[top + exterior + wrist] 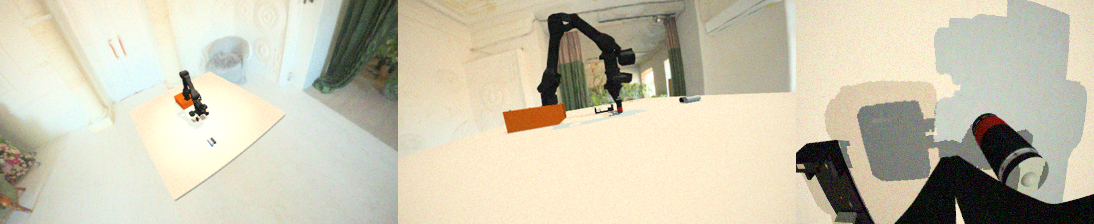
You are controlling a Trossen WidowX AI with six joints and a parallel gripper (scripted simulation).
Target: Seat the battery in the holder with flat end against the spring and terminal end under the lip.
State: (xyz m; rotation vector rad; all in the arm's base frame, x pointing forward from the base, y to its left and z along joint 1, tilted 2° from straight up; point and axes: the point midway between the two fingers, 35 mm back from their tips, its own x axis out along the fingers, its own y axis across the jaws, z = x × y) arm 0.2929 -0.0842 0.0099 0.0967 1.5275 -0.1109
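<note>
Now: gripper tip 3 cm to the left of the battery, 1 cm past it and 1 cm above it.
</note>
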